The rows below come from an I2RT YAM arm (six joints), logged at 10 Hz.
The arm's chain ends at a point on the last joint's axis. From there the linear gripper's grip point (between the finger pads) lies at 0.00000 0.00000 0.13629 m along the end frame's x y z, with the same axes.
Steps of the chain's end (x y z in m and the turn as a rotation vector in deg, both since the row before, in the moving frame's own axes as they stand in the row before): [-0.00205, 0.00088, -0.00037, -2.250, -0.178, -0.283]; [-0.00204, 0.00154, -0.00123, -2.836, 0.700, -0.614]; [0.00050, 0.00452, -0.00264, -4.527, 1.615, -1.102]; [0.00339, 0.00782, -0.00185, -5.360, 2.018, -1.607]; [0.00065, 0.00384, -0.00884, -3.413, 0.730, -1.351]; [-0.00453, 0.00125, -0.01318, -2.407, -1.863, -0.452]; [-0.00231, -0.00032, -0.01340, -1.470, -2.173, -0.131]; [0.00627, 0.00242, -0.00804, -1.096, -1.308, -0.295]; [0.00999, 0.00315, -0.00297, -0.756, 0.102, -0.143]
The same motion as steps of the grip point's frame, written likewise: [-0.00246, 0.00623, -0.00048, -2.250, -0.178, -0.283]; [-0.00034, 0.00827, -0.00141, -2.836, 0.700, -0.614]; [0.00444, 0.01524, -0.00312, -4.527, 1.615, -1.102]; [0.00836, 0.02048, -0.00253, -5.360, 2.018, -1.607]; [0.00248, 0.01193, -0.00909, -3.413, 0.730, -1.351]; [-0.00894, 0.00699, -0.01337, -2.407, -1.863, -0.452]; [-0.00747, 0.00318, -0.01354, -1.470, -2.173, -0.131]; [0.00317, 0.00503, -0.00810, -1.096, -1.308, -0.295]; [0.01023, 0.00495, -0.00298, -0.756, 0.102, -0.143]
